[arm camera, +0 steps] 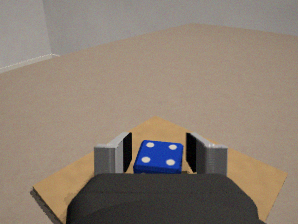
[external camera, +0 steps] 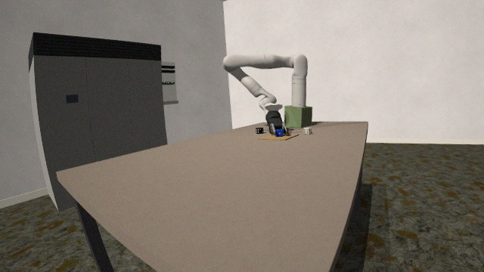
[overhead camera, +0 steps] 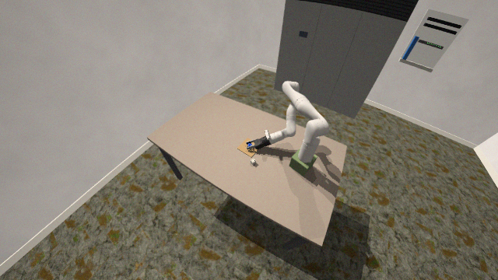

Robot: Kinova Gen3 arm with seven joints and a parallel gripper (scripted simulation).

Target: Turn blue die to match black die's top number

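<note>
Right now my hand is 10 mm past the blue die and 10 mm above it. Also, from my hand: white die (110 mm to the left, 90 mm behind, 10 mm below); black die (160 mm to the right, 130 mm behind, 10 mm below); tan mat (30 mm below, 10 mm to the right).
</note>
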